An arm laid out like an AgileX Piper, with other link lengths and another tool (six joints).
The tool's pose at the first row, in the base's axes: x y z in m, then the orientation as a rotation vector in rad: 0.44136 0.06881 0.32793 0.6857 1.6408 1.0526
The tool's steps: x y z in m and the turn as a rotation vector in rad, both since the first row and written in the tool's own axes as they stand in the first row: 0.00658 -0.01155 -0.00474 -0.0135 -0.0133 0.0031; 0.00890 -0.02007 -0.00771 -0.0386 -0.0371 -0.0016; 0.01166 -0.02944 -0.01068 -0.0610 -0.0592 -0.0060; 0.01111 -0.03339 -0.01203 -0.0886 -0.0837 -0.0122; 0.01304 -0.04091 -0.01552 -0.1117 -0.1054 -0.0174; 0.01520 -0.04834 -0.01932 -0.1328 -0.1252 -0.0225; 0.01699 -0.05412 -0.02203 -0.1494 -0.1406 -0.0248; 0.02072 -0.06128 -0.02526 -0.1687 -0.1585 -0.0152
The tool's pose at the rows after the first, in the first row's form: 0.43549 0.06762 0.31515 0.6852 1.6203 1.0583; 0.43245 0.06478 0.30681 0.6746 1.5851 1.0618; 0.42933 0.06193 0.29752 0.6652 1.5529 1.0640; 0.42846 0.05926 0.29438 0.6519 1.5158 1.0674; 0.42499 0.05639 0.28716 0.6411 1.4837 1.0693; 0.42115 0.05366 0.27994 0.6310 1.4545 1.0706; 0.41837 0.05170 0.27425 0.6245 1.4314 1.0729; 0.41456 0.05059 0.26651 0.6272 1.4021 1.0838
